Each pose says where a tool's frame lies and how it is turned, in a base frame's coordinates. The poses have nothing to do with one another.
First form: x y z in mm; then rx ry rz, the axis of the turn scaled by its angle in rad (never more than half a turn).
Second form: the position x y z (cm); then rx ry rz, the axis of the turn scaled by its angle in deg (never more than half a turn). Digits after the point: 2 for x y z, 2 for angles.
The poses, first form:
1: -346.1 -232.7 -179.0 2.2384 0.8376 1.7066
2: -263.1 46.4 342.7 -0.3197 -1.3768 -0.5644
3: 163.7 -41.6 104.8 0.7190 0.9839 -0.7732
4: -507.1 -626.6 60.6 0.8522 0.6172 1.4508
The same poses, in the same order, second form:
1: -34.61 -23.27 -17.90 128.25 47.99 97.78
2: -26.31 4.64 34.27 -18.32 -78.88 -32.34
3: 16.37 -4.16 10.48 41.20 56.37 -44.30
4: -50.71 -62.66 6.06 48.83 35.36 83.12
